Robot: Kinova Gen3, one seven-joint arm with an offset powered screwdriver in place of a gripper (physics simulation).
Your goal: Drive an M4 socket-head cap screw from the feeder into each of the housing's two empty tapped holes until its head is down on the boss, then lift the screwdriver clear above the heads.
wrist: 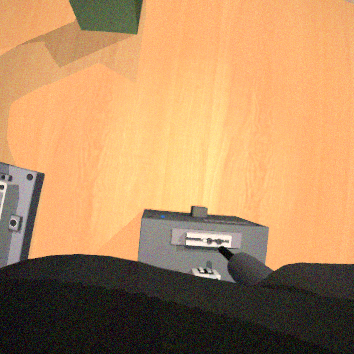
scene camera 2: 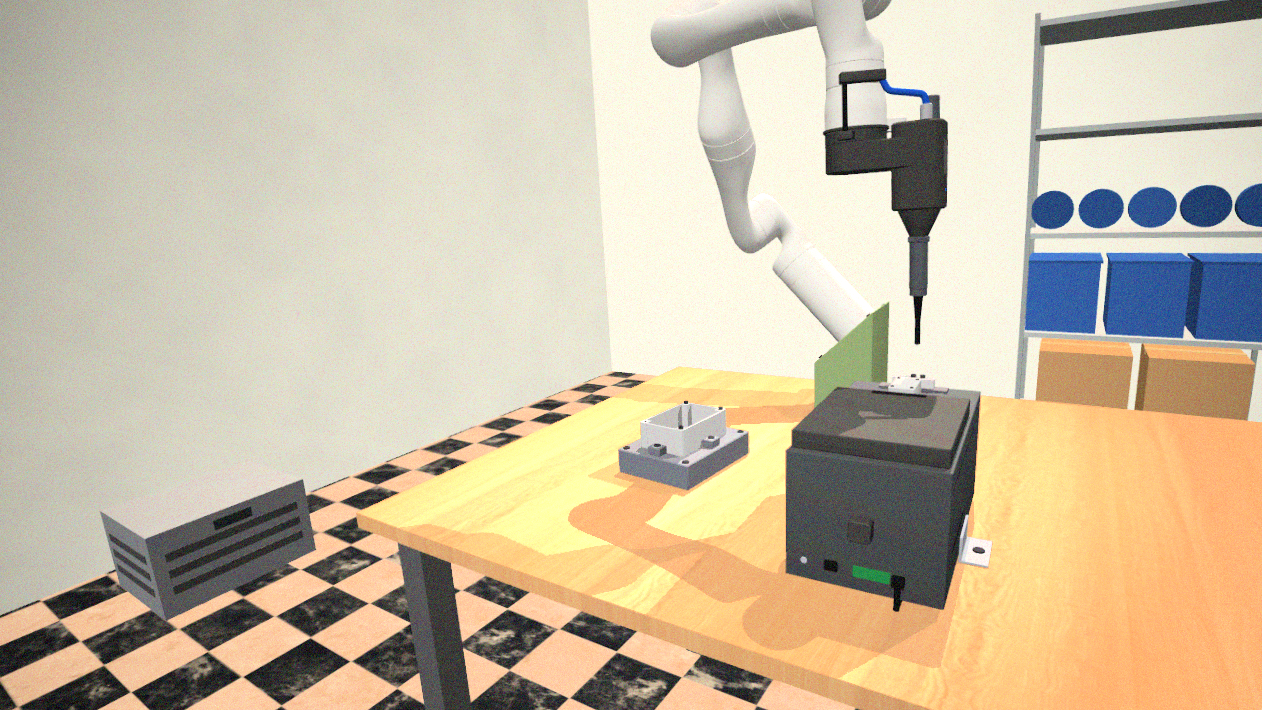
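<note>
The screwdriver (scene camera 2: 917, 342) (wrist: 221, 248) points straight down and hangs clear above the feeder (scene camera 2: 869, 494) (wrist: 157, 242). Whether a screw sits on its dark bit tip is too small to tell. The feeder is a dark box with a white screw rail (wrist: 195, 243) on top, which holds a few dark screw heads. The open white housing (scene camera 2: 661, 435) stands in a grey fixture (scene camera 2: 657, 468) (wrist: 31, 202) left of the feeder in the scene view. Dark spots show at its corners, too small to sort into heads and holes. The wrist view cuts off most of the housing.
A green upright panel (scene camera 2: 851, 357) (wrist: 110, 17) stands on the wooden table (scene camera 2: 1103, 529) (wrist: 200, 125) behind the feeder in the scene view. A small white bracket (scene camera 2: 976, 551) is beside the feeder's foot. A shelf rack (scene camera 2: 1029, 220) with blue bins stands behind, and a grey vented box (scene camera 2: 229, 538) is at the left.
</note>
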